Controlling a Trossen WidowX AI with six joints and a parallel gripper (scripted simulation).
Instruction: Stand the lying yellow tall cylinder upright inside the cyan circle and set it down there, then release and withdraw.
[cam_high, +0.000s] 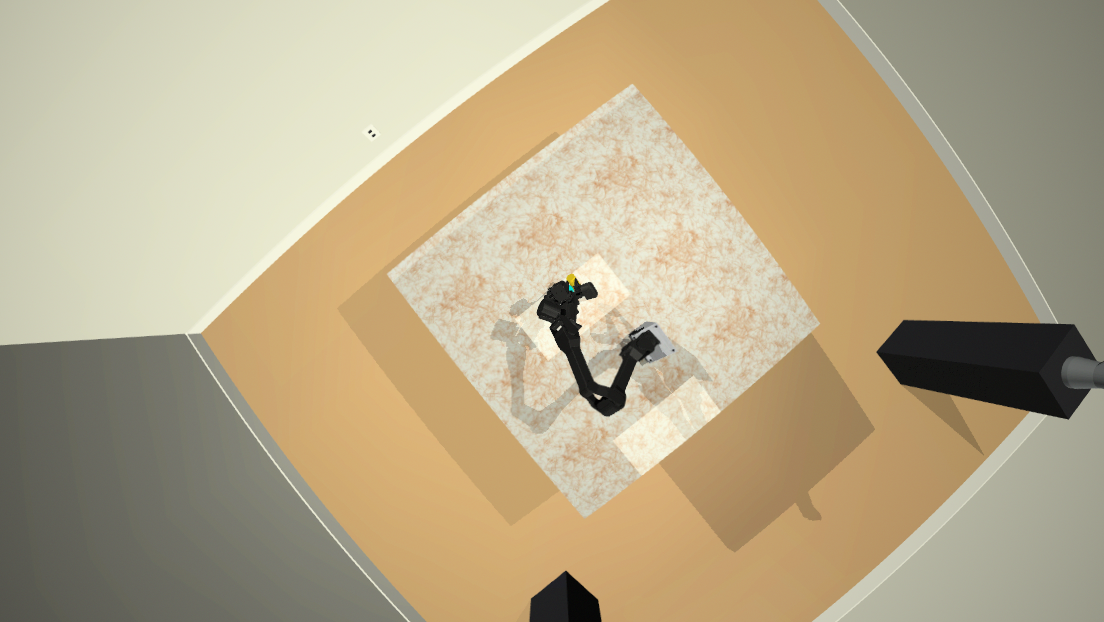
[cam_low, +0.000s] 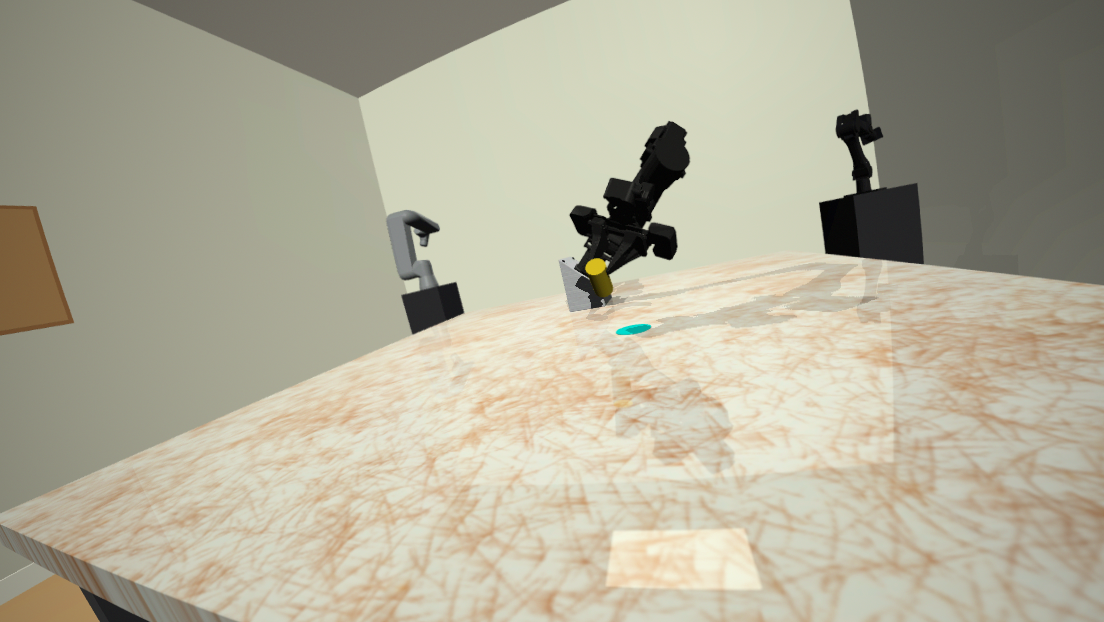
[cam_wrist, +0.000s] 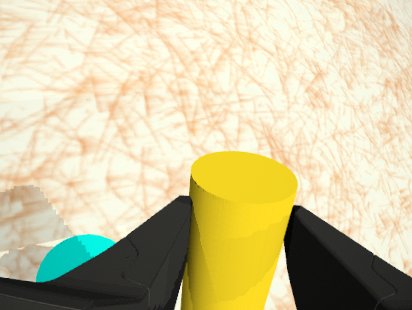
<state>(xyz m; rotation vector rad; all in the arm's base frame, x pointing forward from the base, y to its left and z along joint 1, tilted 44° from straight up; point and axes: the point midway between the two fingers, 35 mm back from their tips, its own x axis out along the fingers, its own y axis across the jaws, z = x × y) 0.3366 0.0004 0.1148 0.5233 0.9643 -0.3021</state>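
Now: the cyan circle 11 cm below my gripper tip, 4 cm to the left of it and 2 cm behind it. The rest, counted from my gripper tip: yellow tall cylinder (1 cm below, 1 cm behind).
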